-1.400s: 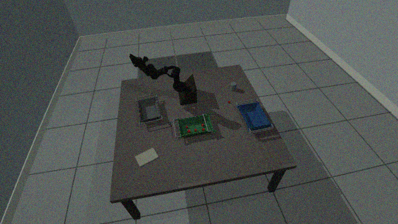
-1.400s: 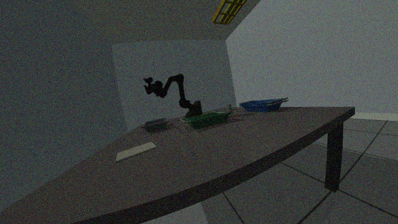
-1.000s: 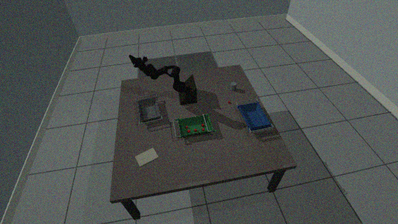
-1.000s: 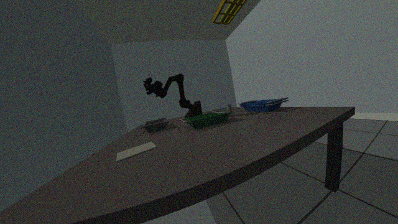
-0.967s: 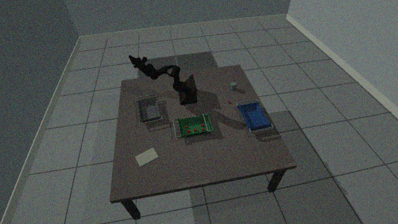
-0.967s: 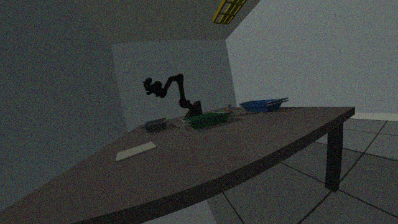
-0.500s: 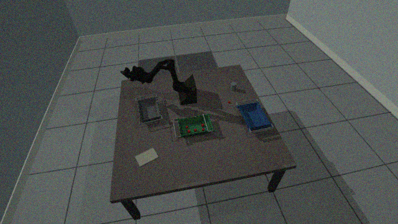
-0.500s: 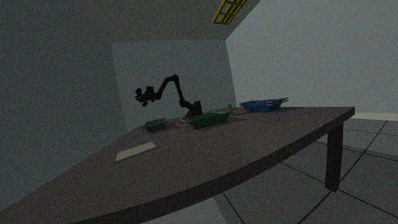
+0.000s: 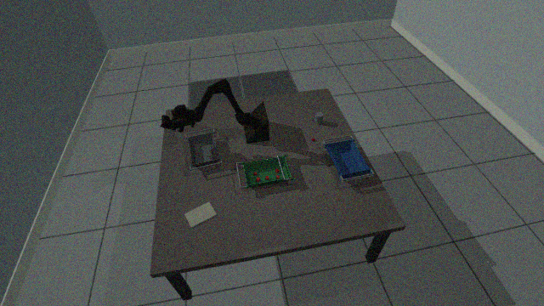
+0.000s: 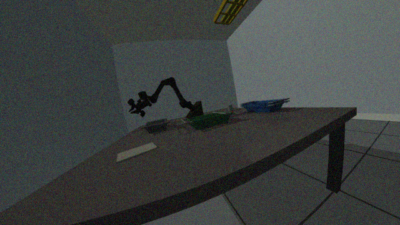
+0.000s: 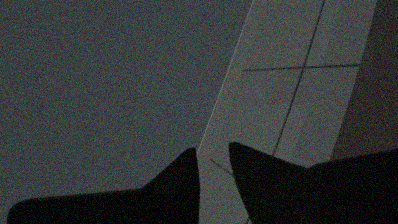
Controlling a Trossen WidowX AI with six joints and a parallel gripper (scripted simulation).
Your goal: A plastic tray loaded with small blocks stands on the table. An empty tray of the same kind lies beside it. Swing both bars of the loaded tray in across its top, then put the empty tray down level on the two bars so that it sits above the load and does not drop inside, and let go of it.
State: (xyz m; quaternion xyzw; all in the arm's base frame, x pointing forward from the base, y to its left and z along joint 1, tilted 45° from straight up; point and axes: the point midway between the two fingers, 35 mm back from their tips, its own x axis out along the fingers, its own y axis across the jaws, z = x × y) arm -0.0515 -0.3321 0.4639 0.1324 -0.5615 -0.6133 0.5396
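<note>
Now: gripper tip 220 mm to the right of the grey tray, 140 mm above it and 130 mm short of it. Round my gripper tip: red block 940 mm to the left, 240 mm ahead, 180 mm below; then pale flat card 590 mm ahead, 180 mm below, 140 mm to the left.
</note>
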